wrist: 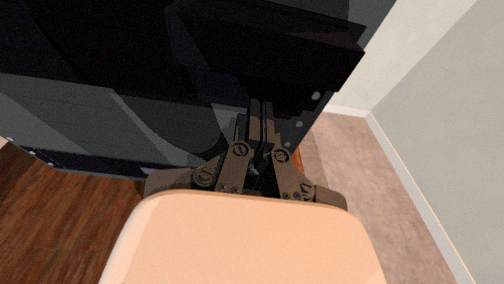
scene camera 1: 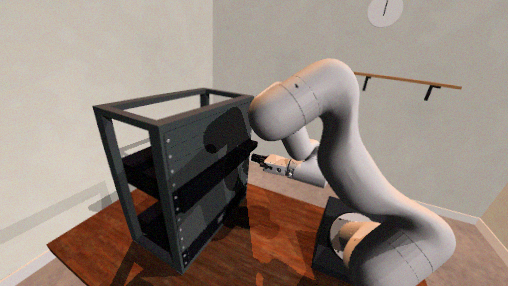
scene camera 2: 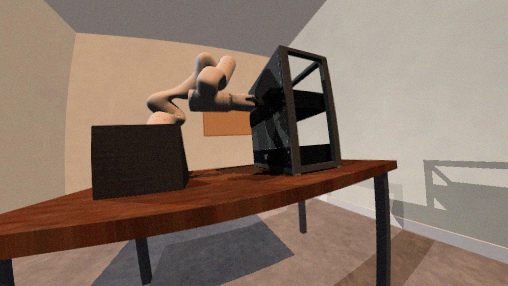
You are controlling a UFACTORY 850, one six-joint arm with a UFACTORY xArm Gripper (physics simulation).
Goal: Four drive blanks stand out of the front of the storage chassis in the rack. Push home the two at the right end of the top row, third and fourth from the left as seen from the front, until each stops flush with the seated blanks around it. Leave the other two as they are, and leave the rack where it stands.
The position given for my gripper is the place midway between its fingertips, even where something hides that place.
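Observation:
Through the wrist view I see my gripper (wrist: 256, 114), and a rack (wrist: 120, 96) is visible there too. Scene camera 1 gives me the rack as well (scene camera 1: 197, 166). In scene camera 2 I find that same rack again (scene camera 2: 275, 127).

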